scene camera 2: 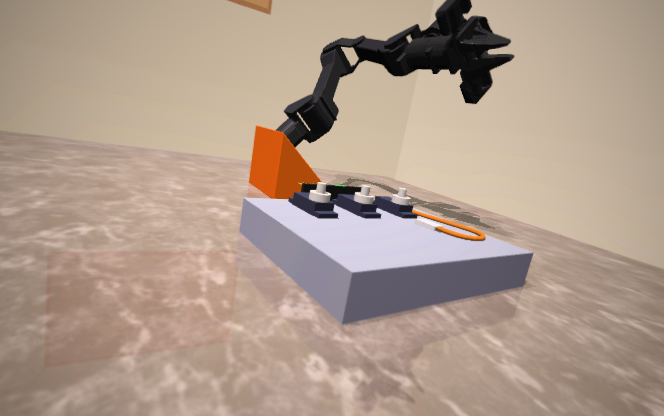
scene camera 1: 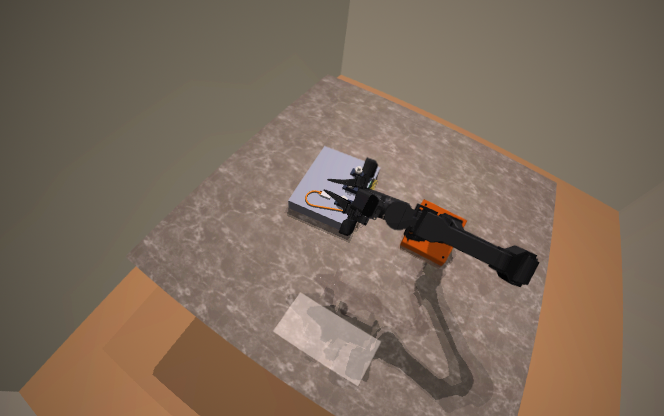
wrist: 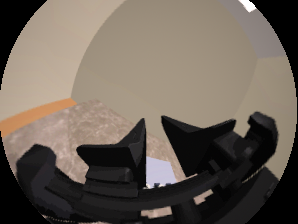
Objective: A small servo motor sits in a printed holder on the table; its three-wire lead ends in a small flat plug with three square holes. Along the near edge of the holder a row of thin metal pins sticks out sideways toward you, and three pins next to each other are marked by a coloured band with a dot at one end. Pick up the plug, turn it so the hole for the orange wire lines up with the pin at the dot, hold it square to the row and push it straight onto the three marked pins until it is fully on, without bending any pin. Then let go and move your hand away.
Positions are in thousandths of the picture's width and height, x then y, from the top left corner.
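There is a grey holder block (scene camera 2: 535, 645) in the scene, and I can see the block (scene camera 1: 496, 395) from another view as well. My own gripper (scene camera 2: 770, 121) is visible too; I find the gripper (scene camera 1: 490, 444) again in that other view, and the gripper (wrist: 515, 533) once more at the wrist.
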